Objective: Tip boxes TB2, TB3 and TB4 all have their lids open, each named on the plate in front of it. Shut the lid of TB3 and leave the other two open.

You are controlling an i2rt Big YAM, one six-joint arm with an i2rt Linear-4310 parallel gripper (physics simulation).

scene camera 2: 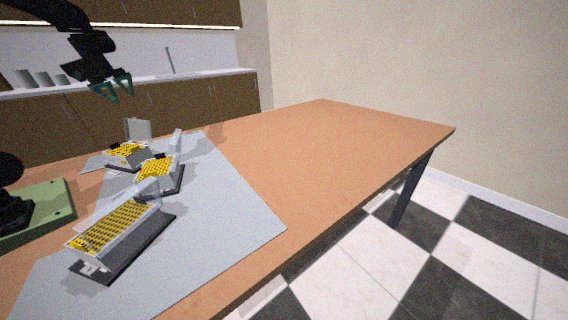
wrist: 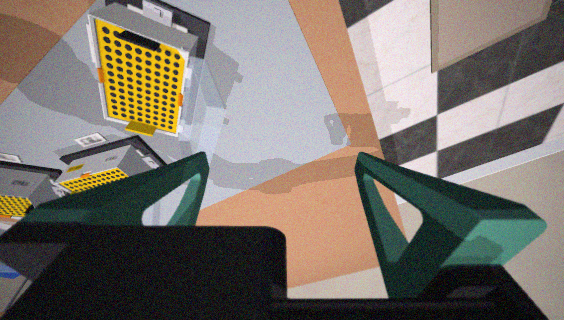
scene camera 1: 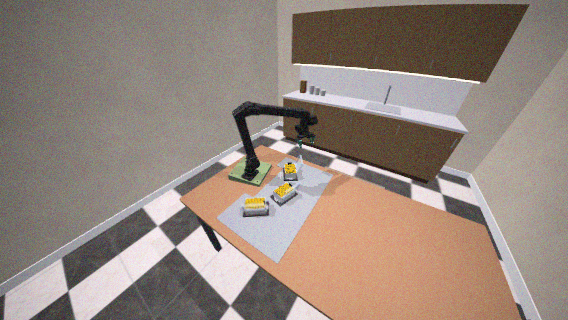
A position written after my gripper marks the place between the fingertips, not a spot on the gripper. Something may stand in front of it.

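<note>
There's a clear lid (wrist: pixel 203 112), and there's a clear lid (scene camera 2: pixel 101 232). I can see a grey mat (scene camera 2: pixel 221 220) too, and that same grey mat (wrist: pixel 280 116), (scene camera 1: pixel 272 235) is visible to me there as well. As for my gripper (scene camera 2: pixel 126 99), you'd also find my gripper (wrist: pixel 282 160).
</note>
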